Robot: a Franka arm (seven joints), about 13 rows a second.
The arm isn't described. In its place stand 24 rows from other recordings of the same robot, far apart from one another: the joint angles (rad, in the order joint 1, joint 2, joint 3, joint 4, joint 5, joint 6, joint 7), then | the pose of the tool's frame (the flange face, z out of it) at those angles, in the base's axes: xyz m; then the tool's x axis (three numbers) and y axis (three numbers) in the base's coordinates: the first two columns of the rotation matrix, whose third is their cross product.
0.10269 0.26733 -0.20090 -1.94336 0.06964 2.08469 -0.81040 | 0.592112 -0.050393 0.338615 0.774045 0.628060 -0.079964 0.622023 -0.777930 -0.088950
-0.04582 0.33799 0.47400 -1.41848 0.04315 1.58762 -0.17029 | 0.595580 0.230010 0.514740 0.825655 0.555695 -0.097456 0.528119 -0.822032 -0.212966
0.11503 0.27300 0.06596 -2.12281 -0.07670 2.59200 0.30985 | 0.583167 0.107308 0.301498 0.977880 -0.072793 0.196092 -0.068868 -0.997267 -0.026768
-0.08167 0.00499 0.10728 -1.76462 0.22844 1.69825 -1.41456 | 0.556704 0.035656 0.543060 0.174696 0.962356 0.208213 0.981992 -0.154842 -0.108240
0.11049 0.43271 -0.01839 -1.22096 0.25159 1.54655 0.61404 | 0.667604 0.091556 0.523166 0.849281 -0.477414 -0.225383 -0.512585 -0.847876 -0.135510
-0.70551 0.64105 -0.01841 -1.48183 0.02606 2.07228 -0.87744 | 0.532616 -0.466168 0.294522 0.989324 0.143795 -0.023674 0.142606 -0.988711 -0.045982
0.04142 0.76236 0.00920 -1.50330 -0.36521 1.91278 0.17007 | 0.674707 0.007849 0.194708 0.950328 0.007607 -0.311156 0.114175 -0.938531 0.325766
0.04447 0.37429 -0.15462 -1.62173 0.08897 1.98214 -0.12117 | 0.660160 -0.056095 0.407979 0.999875 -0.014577 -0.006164 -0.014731 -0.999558 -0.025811
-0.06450 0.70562 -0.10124 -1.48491 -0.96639 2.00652 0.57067 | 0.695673 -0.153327 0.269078 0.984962 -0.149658 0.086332 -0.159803 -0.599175 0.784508
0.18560 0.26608 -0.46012 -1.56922 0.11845 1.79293 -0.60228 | 0.620448 -0.134555 0.499948 0.951020 0.308869 -0.012723 0.308809 -0.951102 -0.006455
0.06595 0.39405 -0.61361 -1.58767 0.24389 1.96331 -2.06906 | 0.598678 -0.287451 0.446287 0.094650 0.995292 -0.020872 0.994199 -0.093429 0.053279
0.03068 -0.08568 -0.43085 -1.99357 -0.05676 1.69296 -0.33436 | 0.465111 -0.207497 0.478338 0.975954 -0.040055 -0.214264 -0.053155 -0.997030 -0.055728
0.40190 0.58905 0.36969 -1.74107 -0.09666 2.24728 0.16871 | 0.491141 0.443036 0.253685 0.814690 0.576674 -0.061053 0.567491 -0.814491 -0.120655
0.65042 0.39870 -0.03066 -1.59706 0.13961 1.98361 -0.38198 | 0.538487 0.397935 0.401529 0.585007 0.810508 0.029065 0.807631 -0.578905 -0.112251
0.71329 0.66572 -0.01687 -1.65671 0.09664 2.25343 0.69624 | 0.517199 0.437526 0.215942 0.993909 -0.059803 -0.092566 -0.060152 -0.998189 -0.000987
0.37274 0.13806 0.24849 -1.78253 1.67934 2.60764 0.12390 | 0.538469 0.349239 0.533321 0.804889 -0.436685 -0.401821 -0.458464 -0.027669 -0.888282
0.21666 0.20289 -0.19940 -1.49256 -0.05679 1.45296 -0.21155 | 0.594553 0.014184 0.537628 0.944281 0.213373 -0.250612 0.231415 -0.971836 0.044521
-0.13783 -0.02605 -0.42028 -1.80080 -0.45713 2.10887 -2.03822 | 0.485412 -0.330466 0.584972 -0.052688 0.863370 -0.501814 0.993999 0.093583 0.056644
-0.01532 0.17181 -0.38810 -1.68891 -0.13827 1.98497 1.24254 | 0.577644 -0.239754 0.512872 -0.024689 -0.973486 0.227410 -0.998212 0.011620 -0.058632
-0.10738 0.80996 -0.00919 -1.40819 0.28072 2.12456 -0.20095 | 0.717151 -0.070243 0.211943 0.995852 -0.064822 -0.063856 -0.077989 -0.969581 -0.232014
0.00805 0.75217 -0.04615 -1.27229 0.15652 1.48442 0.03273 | 0.678745 -0.001362 0.277304 0.854546 -0.057117 -0.516226 -0.121694 -0.988285 -0.092102
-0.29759 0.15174 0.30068 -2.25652 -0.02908 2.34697 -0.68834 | 0.529199 0.001224 0.294213 0.757450 0.652393 -0.025554 0.650629 -0.757502 -0.053601
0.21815 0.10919 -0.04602 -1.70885 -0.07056 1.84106 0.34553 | 0.591340 0.098223 0.519482 0.987185 -0.152829 0.045917 -0.155492 -0.985925 0.061439
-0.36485 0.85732 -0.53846 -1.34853 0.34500 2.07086 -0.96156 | 0.533733 -0.503413 0.255369 0.995125 0.039801 -0.090236 0.044128 -0.997944 0.046485
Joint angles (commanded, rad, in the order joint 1, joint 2, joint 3, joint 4, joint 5, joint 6, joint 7), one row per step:
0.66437, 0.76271, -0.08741, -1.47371, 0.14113, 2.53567, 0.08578
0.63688, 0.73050, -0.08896, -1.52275, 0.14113, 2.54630, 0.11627
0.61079, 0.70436, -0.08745, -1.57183, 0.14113, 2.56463, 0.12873
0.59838, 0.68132, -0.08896, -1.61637, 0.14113, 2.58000, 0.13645
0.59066, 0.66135, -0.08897, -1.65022, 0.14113, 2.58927, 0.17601
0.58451, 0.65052, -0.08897, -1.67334, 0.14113, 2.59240, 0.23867
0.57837, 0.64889, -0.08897, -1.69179, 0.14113, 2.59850, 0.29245
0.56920, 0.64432, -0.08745, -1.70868, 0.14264, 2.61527, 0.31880
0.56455, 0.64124, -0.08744, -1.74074, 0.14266, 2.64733, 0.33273
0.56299, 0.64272, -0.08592, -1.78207, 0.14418, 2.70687, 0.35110
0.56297, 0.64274, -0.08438, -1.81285, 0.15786, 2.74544, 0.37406
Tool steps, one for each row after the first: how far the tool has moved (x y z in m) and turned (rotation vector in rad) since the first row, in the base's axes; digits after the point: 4 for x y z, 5 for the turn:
0.0048, -0.0240, 0.0022, 0.00385, 0.01078, -0.06120
0.0071, -0.0457, 0.0007, 0.00521, 0.01751, -0.10185
0.0050, -0.0599, -0.0013, 0.00309, 0.02347, -0.12613
0.0021, -0.0690, -0.0013, 0.01032, 0.03446, -0.17407
-0.0002, -0.0759, -0.0037, 0.02011, 0.05289, -0.24177
-0.0019, -0.0824, -0.0102, 0.02584, 0.07014, -0.30104
-0.0018, -0.0894, -0.0126, 0.03549, 0.07133, -0.33688
-0.0056, -0.0964, -0.0210, 0.03846, 0.06932, -0.35805
-0.0119, -0.1020, -0.0332, 0.04991, 0.05660, -0.38139
-0.0176, -0.1060, -0.0419, 0.06515, 0.05739, -0.41553

